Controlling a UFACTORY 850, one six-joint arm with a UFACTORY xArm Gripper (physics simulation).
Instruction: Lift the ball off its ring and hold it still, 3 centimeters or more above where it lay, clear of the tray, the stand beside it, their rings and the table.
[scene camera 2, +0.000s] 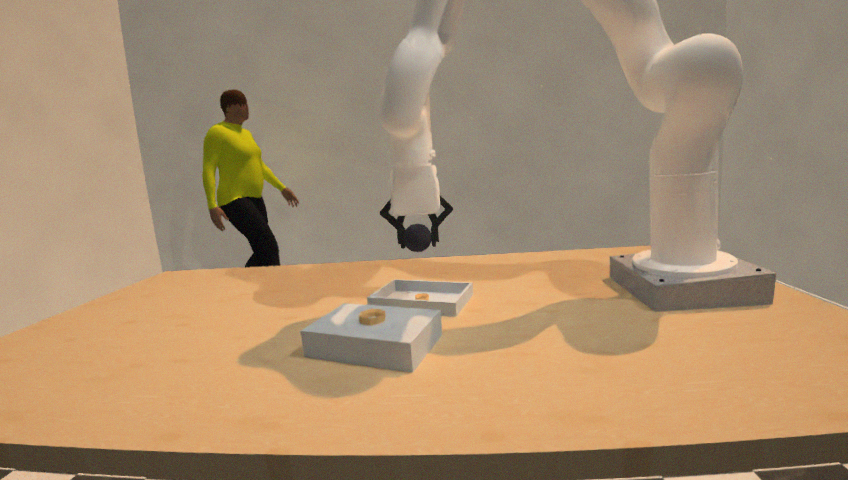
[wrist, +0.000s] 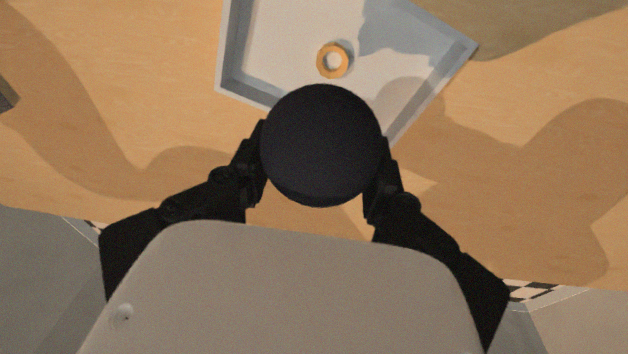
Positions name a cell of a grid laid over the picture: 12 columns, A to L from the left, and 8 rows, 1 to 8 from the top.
Scene:
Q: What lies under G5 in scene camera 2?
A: A shallow grey tray.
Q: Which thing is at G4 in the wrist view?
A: A dark ball.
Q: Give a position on a shallow grey tray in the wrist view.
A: H2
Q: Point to a grey stand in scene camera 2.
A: F6

